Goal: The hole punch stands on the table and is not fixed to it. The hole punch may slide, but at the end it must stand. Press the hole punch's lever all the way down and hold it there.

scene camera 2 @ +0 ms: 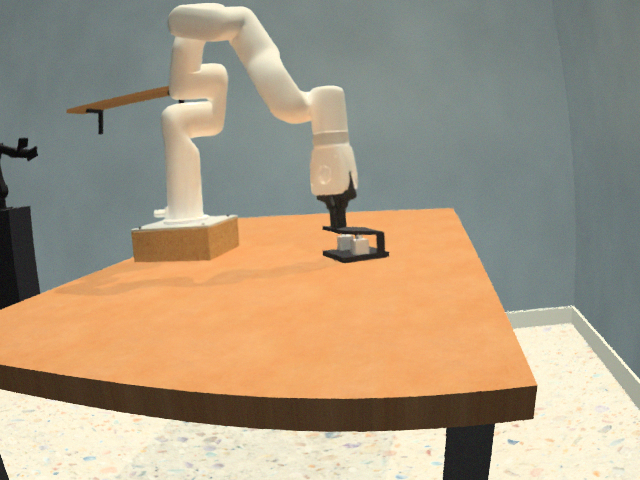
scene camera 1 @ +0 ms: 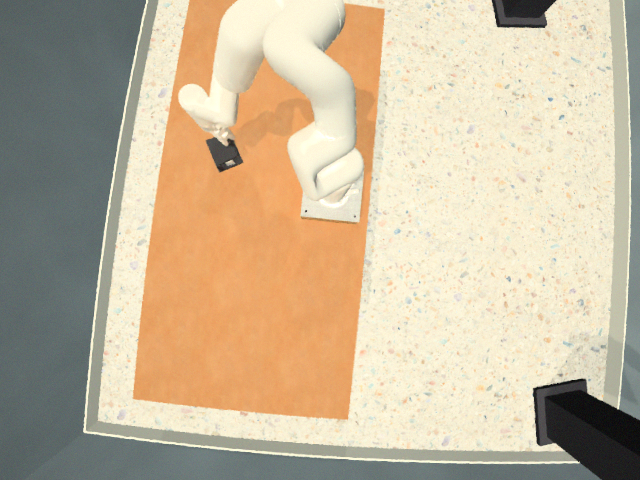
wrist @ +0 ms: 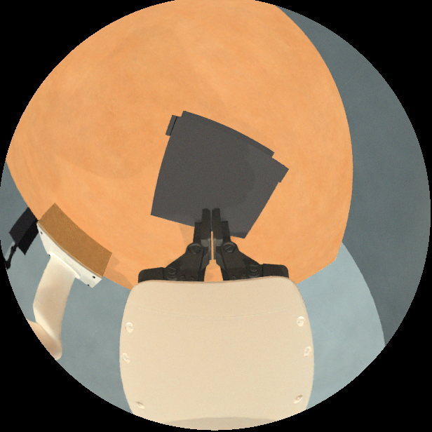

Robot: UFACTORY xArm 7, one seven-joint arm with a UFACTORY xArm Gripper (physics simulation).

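Seen in the pictures: gripper, fingertip midpoint: (scene camera 2: pixel 338 227) (scene camera 1: pixel 228 143); arm's base, origin of the base link: (scene camera 2: pixel 186 221).
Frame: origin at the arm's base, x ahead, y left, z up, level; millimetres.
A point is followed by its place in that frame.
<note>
The black hole punch (scene camera 1: pixel 222 167) @(x 421, y -150, z -52 mm) (scene camera 2: pixel 381 242) @(x 466, y -260, z -50 mm) stands upright on its flat base on the table, with two white blocks (scene camera 2: pixel 360 245) @(x 421, y -267, z -52 mm) between base and lever. Its wide dark lever (scene camera 1: pixel 222 150) @(x 407, y -207, z -23 mm) (scene camera 2: pixel 359 230) @(x 421, y -259, z -22 mm) (wrist: pixel 210 165) lies about level with the base, close above the blocks; a small gap shows there in scene camera 2. My gripper (scene camera 1: pixel 227 143) @(x 381, y -231, z -17 mm) (scene camera 2: pixel 338 226) @(x 381, y -231, z -17 mm) (wrist: pixel 211 219) is shut with nothing between its fingers. It points down, with its fingertips at the lever's top near the free end, away from the rear post. The exact contact is hidden.
The arm's base block (scene camera 1: pixel 330 212) @(x 15, y 77, z 0 mm) (scene camera 2: pixel 170 244) @(x -19, y -117, z -41 mm) (wrist: pixel 77 240) stands on the orange table (scene camera 1: pixel 248 310) @(x 373, y 427, z -84 mm) (scene camera 2: pixel 289 330) @(x 289, y -745, z -83 mm) (wrist: pixel 100 100), to the left in scene camera 2. A wooden shelf (scene camera 2: pixel 124 100) is on the wall behind the arm. A dark pedestal (scene camera 2: pixel 20 253) stands beyond the table.
</note>
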